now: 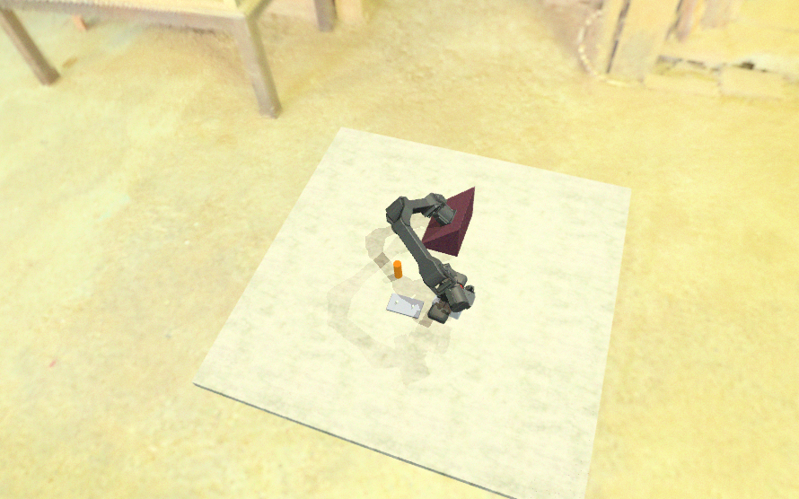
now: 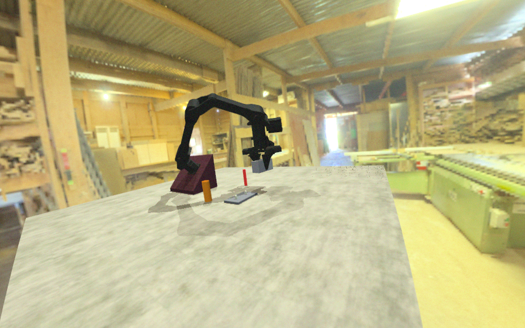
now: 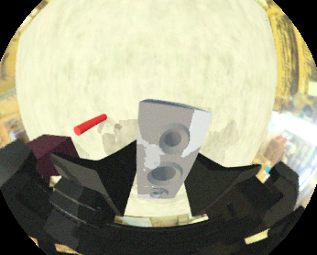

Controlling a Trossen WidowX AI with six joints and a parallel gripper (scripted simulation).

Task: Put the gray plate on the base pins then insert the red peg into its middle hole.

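My gripper tip is now 16 cm to the left of the gray base and 7 cm above it. Round my gripper tip: red peg 12 cm behind, 1 cm to the left, 4 cm below; then gray plate 3 cm above; then orange cylinder 11 cm behind, 23 cm to the right, 4 cm below.
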